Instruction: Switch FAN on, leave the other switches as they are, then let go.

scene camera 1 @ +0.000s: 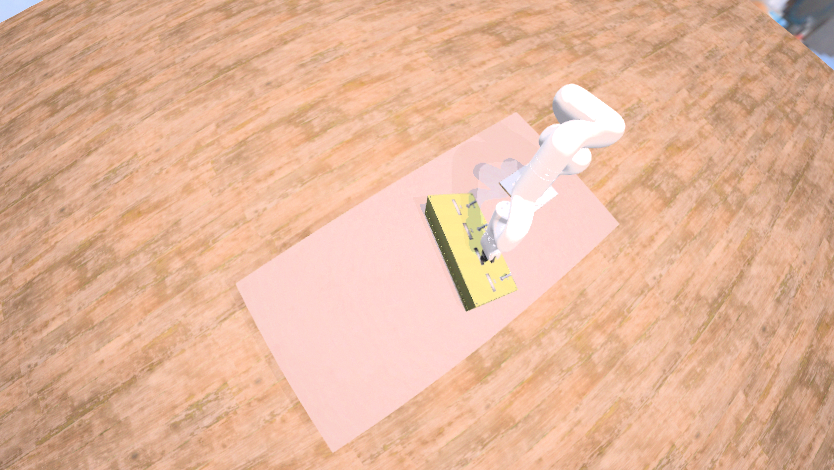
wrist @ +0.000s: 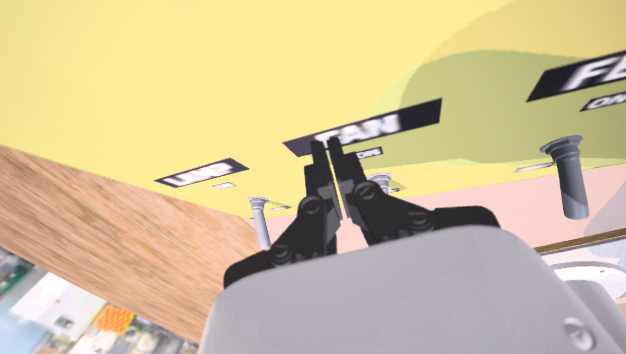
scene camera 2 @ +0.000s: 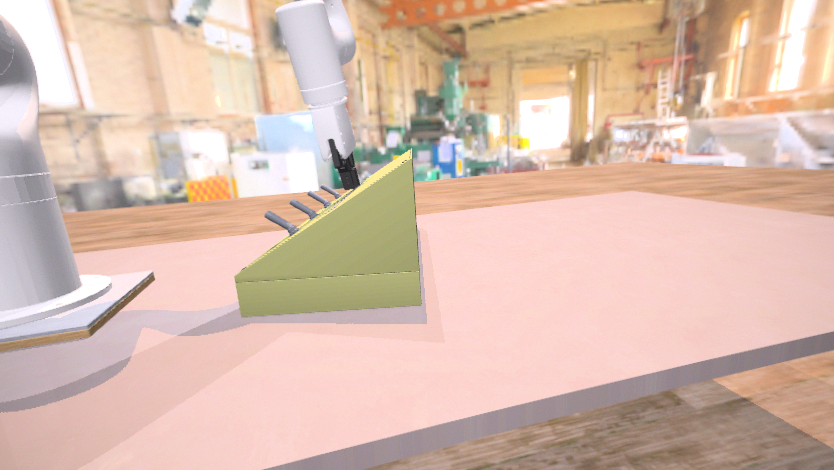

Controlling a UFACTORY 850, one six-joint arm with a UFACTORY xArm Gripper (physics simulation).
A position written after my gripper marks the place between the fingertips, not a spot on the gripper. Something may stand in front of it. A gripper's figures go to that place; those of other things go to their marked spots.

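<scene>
My gripper [wrist: 329, 156]: 0.14 m from the lens. Feed lever [wrist: 573, 193]: 0.21 m from the lens.
</scene>
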